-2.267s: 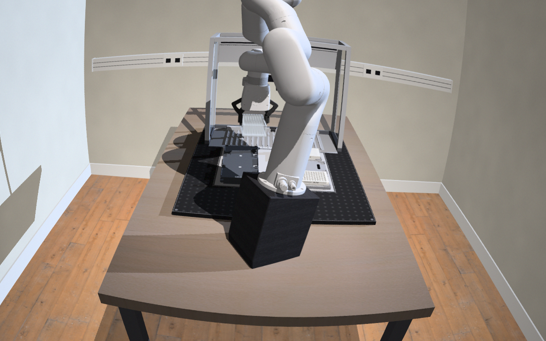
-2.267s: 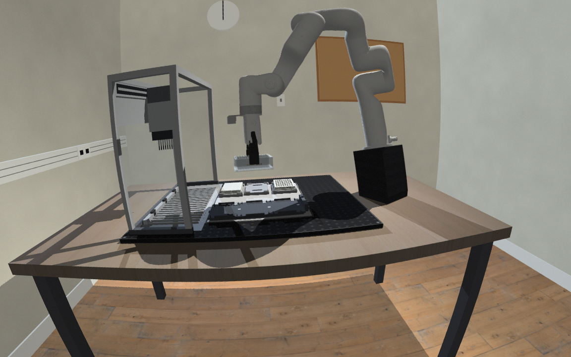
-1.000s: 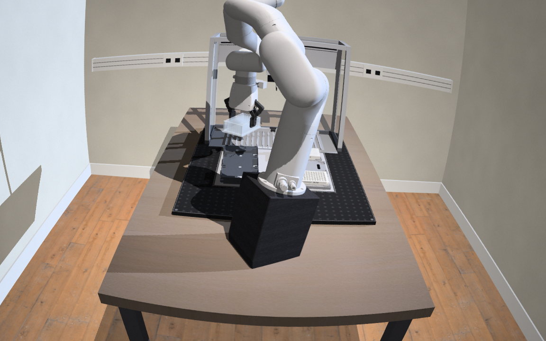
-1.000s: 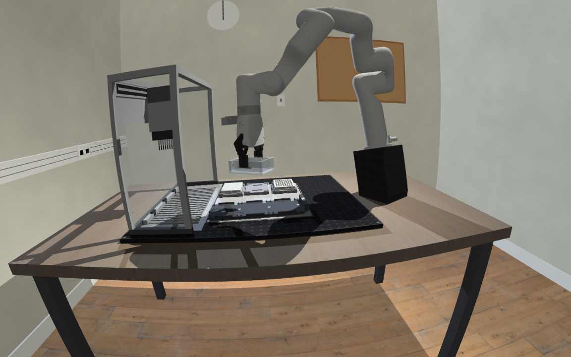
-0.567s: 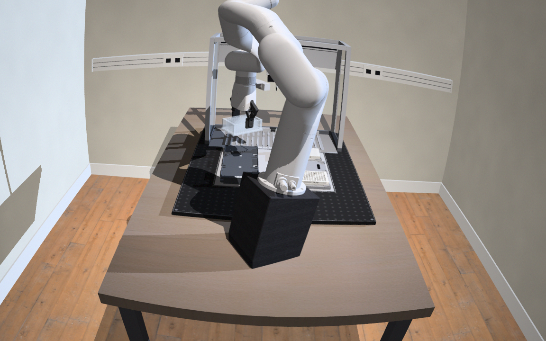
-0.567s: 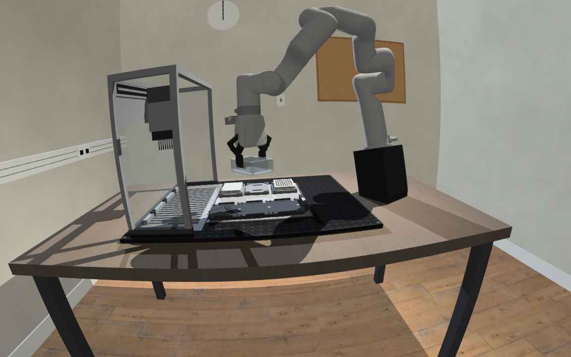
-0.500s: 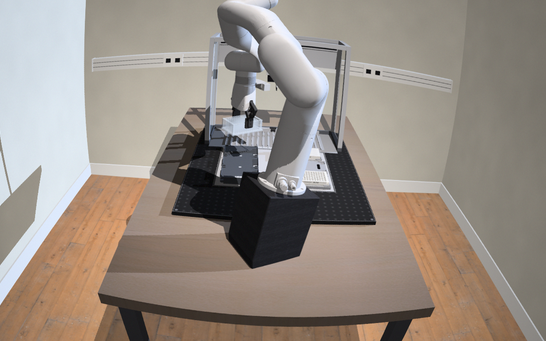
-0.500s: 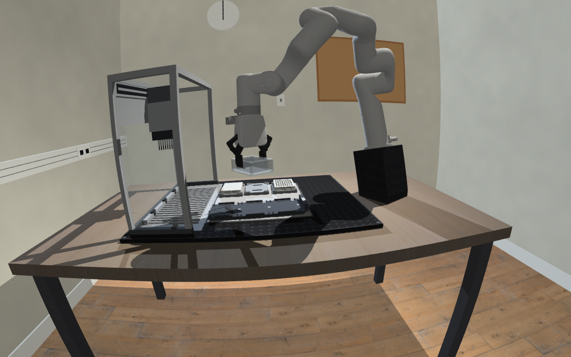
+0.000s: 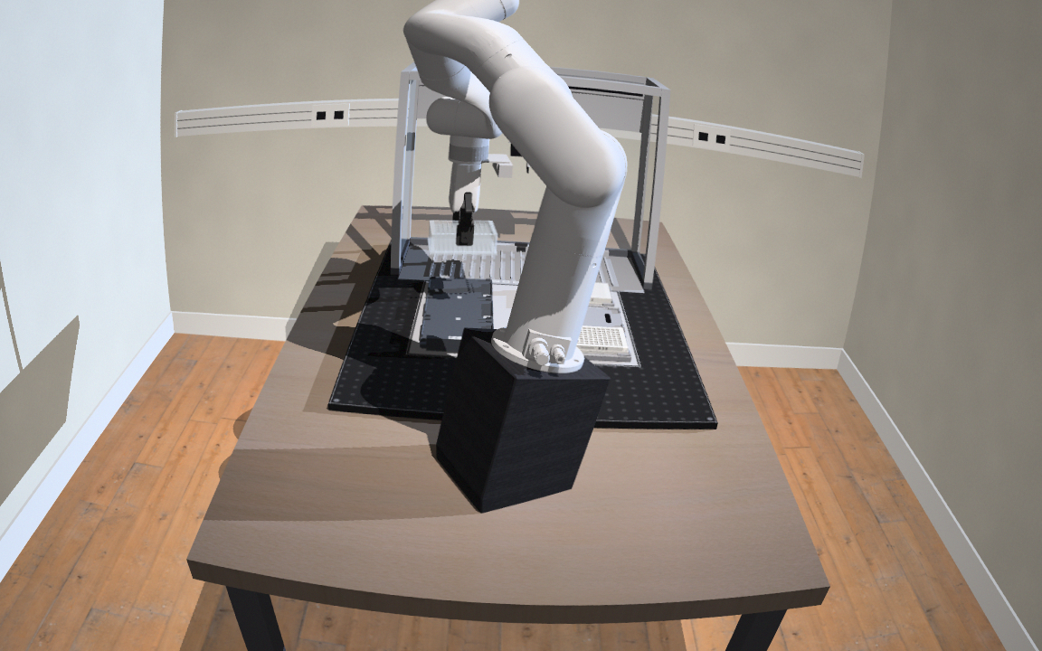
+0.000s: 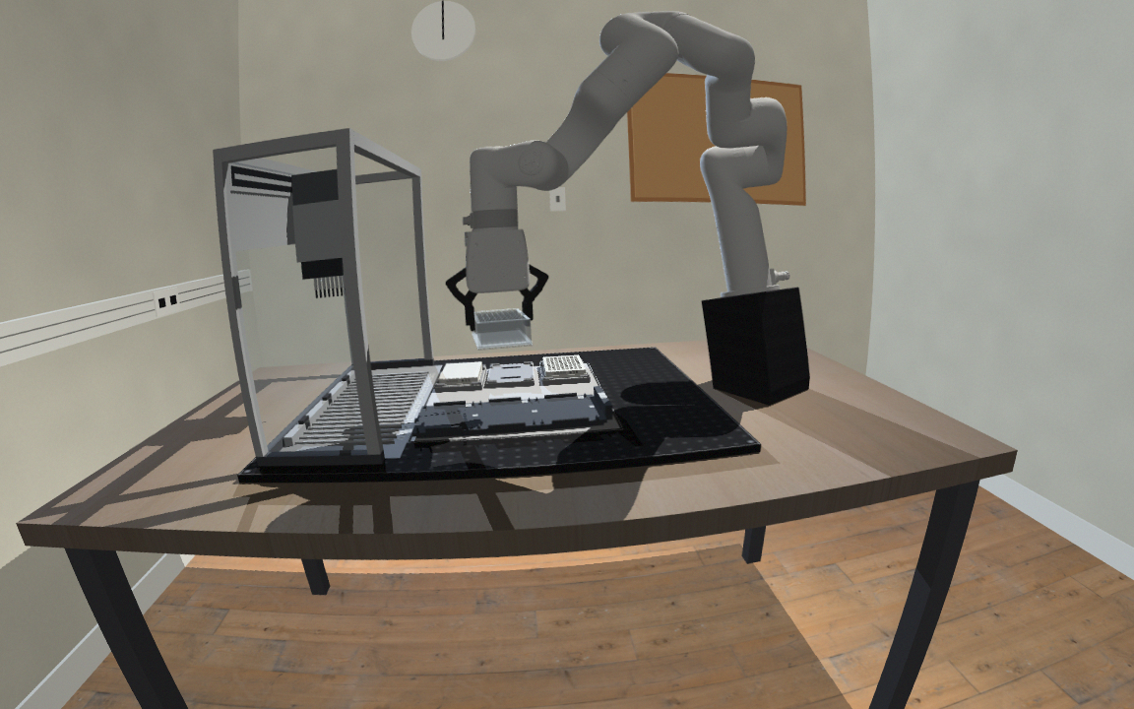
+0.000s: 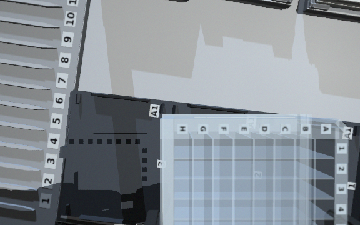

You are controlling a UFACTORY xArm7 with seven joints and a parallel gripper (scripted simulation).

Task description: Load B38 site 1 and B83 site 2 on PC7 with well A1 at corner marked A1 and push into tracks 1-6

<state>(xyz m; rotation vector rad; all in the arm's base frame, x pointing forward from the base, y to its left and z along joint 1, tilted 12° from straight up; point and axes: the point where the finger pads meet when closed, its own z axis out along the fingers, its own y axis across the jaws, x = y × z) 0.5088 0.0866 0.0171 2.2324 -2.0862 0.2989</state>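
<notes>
My hand is 10 mm past the plate carrier PC7 and 150 mm above it. The rest, counted from my hand: 96-well plate B38 (140 mm behind, 240 mm to the right, 150 mm below); then nest S1 (140 mm behind, 240 mm to the right, 160 mm below); then nest S2 (30 mm behind, 250 mm to the right, 160 mm below).
</notes>
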